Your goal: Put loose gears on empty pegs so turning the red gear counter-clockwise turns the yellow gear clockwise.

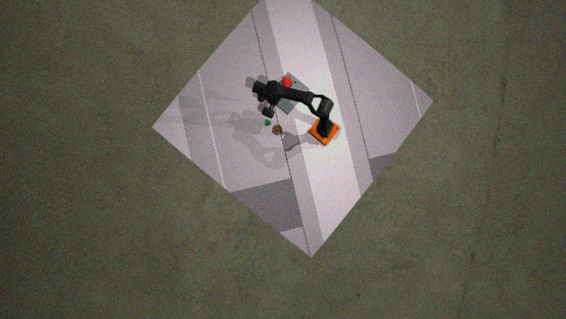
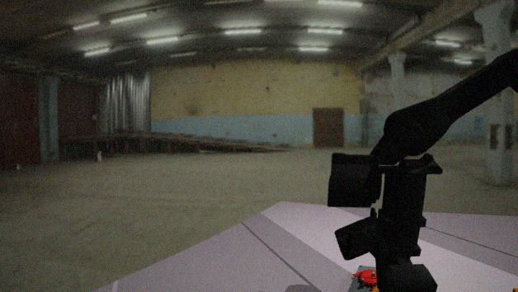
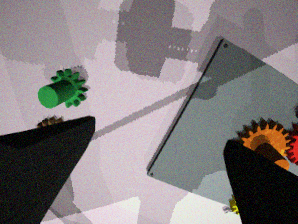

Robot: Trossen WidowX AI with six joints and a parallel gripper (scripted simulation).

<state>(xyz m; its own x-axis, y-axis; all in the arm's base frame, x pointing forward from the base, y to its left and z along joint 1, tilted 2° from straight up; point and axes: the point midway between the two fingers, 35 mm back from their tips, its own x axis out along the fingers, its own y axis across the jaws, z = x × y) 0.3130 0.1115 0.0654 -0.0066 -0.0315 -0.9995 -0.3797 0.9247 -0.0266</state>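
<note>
My gripper tip is now 90 mm to the right of the small green gear, 60 mm above it and 40 mm past it. The rest, counted from my gripper tip: orange gear (120 mm to the right, 50 mm below, 20 mm ahead); then brown gear (110 mm behind, 80 mm to the left, 60 mm below); then yellow gear (170 mm to the right, 60 mm below, 60 mm behind).
</note>
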